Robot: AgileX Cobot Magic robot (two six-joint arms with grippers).
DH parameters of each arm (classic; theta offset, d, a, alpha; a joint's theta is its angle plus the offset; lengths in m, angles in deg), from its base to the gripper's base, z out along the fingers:
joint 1: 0 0.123 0 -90
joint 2: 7.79 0 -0.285 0
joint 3: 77.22 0 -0.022 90
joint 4: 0 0.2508 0 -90
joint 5: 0 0 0.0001 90
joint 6: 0 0.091 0 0
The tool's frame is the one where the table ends.
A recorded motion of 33 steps. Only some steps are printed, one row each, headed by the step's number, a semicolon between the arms.
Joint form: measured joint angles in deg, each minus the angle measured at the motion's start. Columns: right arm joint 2, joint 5, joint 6, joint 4, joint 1, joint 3; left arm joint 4, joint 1, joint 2, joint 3, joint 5, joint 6.
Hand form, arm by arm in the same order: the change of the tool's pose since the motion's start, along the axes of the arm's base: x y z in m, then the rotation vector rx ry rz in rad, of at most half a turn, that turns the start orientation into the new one. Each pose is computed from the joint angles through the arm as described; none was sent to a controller.
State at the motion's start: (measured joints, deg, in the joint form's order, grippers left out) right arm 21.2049 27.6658 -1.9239 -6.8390 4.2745 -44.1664; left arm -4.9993 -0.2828 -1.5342 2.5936 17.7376 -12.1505
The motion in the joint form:
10: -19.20 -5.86 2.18 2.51 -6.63 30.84; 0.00 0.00 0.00 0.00 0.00 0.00
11: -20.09 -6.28 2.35 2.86 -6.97 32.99; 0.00 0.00 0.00 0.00 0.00 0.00
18: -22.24 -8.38 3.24 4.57 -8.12 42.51; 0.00 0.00 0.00 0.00 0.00 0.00
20: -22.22 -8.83 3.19 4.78 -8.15 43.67; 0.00 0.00 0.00 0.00 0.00 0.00
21: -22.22 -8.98 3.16 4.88 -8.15 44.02; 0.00 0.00 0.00 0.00 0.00 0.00
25: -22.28 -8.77 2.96 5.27 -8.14 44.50; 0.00 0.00 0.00 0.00 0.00 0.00
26: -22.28 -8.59 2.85 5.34 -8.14 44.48; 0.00 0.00 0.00 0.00 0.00 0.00
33: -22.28 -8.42 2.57 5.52 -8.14 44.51; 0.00 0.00 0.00 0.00 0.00 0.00
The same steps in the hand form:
10: -0.0090 -0.0033 -0.1444 0.0731 0.1010 -0.0915; 0.0000 0.0000 0.0000 0.0000 0.0000 0.0000
11: -0.0079 -0.0033 -0.1553 0.0820 0.1154 -0.0957; 0.0000 0.0000 0.0000 0.0000 0.0000 0.0000
18: -0.0015 -0.0036 -0.2053 0.1279 0.2062 -0.1111; 0.0000 0.0000 0.0000 0.0000 0.0000 0.0000
20: -0.0007 -0.0035 -0.2114 0.1308 0.2190 -0.1112; 0.0000 0.0000 0.0000 0.0000 0.0000 0.0000
21: -0.0004 -0.0035 -0.2132 0.1320 0.2225 -0.1108; 0.0000 0.0000 0.0000 0.0000 0.0000 0.0000
25: -0.0003 -0.0033 -0.2163 0.1354 0.2335 -0.1096; 0.0000 0.0000 0.0000 0.0000 0.0000 0.0000
26: -0.0004 -0.0032 -0.2165 0.1347 0.2364 -0.1094; 0.0000 0.0000 0.0000 0.0000 0.0000 0.0000
33: -0.0004 -0.0032 -0.2169 0.1330 0.2400 -0.1084; 0.0000 0.0000 0.0000 0.0000 0.0000 0.0000

